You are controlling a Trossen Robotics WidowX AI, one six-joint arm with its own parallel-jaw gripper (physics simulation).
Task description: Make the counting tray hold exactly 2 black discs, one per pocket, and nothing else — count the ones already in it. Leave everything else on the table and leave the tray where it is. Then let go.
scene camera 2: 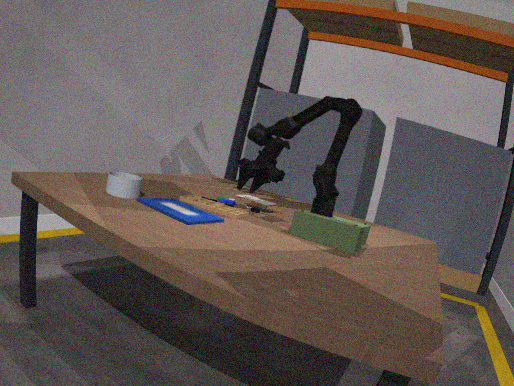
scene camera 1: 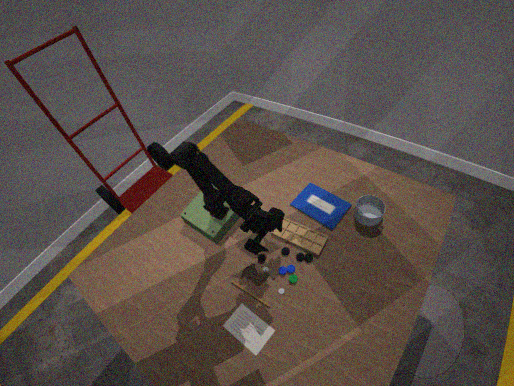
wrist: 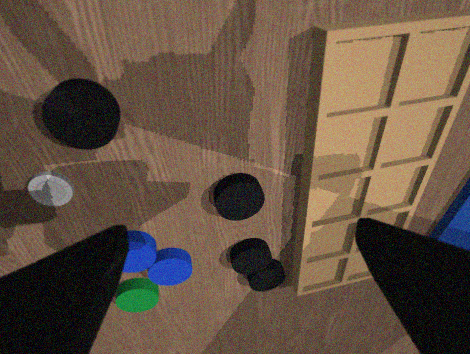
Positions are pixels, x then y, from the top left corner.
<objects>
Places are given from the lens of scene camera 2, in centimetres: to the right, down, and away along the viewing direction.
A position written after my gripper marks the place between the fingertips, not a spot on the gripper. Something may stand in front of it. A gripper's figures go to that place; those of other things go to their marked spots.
my gripper (scene camera 2: 244,191): -4, -1, 134
grey bowl (scene camera 2: 124,185): -40, -2, 108
</objects>
